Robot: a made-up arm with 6 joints.
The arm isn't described. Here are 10 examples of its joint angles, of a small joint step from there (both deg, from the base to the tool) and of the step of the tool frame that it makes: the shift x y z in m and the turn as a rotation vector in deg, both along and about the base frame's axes.
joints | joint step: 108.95 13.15 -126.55 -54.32 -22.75 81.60 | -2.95 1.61 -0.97 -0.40 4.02 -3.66
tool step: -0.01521 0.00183 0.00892 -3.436 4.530 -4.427
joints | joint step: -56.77 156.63 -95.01 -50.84 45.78 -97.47 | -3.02 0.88 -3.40 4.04 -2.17 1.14
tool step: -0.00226 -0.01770 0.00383 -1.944 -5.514 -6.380
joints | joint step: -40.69 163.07 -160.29 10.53 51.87 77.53 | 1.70 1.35 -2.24 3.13 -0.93 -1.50
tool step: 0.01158 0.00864 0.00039 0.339 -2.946 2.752
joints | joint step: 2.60 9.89 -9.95 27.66 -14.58 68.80 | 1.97 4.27 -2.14 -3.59 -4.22 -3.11
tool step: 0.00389 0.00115 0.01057 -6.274 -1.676 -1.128
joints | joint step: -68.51 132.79 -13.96 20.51 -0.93 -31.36 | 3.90 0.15 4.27 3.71 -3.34 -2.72
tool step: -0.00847 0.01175 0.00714 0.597 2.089 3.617
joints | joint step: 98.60 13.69 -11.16 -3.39 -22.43 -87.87 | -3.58 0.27 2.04 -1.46 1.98 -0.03
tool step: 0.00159 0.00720 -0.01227 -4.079 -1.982 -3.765
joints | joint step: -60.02 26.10 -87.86 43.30 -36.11 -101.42 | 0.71 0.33 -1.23 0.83 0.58 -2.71
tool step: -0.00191 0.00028 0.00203 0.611 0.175 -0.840
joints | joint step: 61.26 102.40 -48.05 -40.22 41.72 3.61 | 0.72 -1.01 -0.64 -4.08 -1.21 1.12
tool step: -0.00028 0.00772 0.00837 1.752 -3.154 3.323
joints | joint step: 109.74 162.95 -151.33 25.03 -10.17 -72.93 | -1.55 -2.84 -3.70 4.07 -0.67 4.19
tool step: 0.02015 -0.00265 0.03764 4.402 10.187 -1.649
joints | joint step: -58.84 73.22 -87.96 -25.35 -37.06 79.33 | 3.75 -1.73 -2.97 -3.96 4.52 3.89
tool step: 0.00474 0.01747 0.01227 -0.085 0.742 3.369
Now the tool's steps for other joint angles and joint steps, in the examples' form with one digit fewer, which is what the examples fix.
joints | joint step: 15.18 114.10 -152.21 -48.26 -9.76 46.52 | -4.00 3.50 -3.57 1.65 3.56 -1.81
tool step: 0.0167 -0.0182 -0.0062 1.27 2.51 -6.13
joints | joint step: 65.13 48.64 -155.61 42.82 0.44 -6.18 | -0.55 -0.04 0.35 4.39 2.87 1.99
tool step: -0.0009 0.0090 0.0049 -3.95 -2.80 4.63
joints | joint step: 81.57 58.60 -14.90 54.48 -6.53 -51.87 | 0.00 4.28 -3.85 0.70 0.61 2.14
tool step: 0.0015 0.0096 0.0015 -0.20 2.66 -1.28
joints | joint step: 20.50 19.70 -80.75 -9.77 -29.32 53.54 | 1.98 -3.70 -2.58 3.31 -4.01 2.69
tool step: -0.0317 -0.0215 -0.0087 3.84 -9.29 7.92
